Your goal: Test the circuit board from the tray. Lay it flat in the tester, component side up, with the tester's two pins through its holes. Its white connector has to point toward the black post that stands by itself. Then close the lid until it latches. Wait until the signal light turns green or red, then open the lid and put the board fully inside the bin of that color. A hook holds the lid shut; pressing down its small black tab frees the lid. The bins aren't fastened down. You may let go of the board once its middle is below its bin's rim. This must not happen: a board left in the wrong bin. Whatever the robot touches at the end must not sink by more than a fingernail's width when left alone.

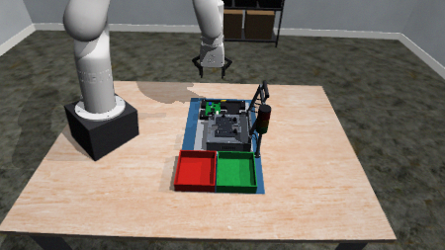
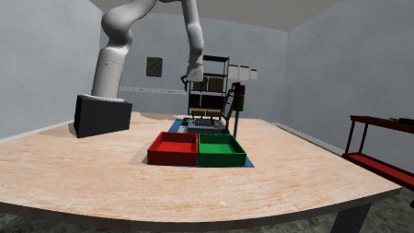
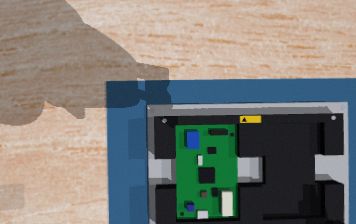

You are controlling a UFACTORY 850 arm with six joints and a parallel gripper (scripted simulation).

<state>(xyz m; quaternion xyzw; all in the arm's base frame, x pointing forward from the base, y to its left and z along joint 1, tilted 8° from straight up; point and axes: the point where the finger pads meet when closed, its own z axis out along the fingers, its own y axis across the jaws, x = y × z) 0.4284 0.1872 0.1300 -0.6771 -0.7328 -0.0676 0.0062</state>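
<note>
Right now my hand is 200 mm above the green circuit board. The rest, counted from my hand: dark nest (160 mm to the right, 150 mm below, 80 mm ahead); then clear lid (200 mm ahead, 150 mm to the right, 30 mm below); then red bin (370 mm to the right, 200 mm below, 10 mm behind).
</note>
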